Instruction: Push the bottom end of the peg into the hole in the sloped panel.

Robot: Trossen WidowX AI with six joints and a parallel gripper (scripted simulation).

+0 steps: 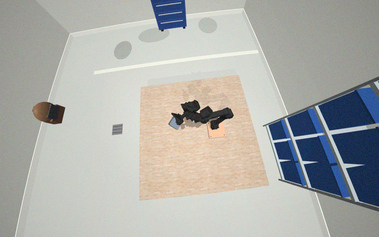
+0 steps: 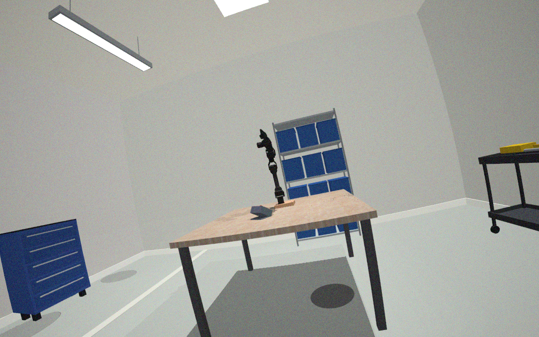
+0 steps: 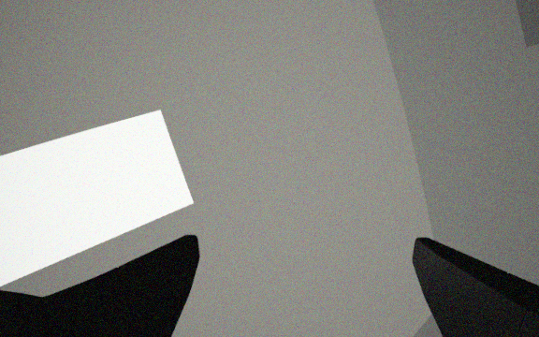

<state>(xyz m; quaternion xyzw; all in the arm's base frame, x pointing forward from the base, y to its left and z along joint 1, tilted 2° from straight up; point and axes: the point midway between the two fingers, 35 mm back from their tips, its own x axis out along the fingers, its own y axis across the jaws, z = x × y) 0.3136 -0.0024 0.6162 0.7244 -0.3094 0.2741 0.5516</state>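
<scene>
Now: the red square peg 4 cm behind my gripper tip, 14 cm to the right of it and 62 cm below it. From my gripper tip the other things lie so: sloped panel 8 cm ahead, 12 cm to the right, 63 cm below.
</scene>
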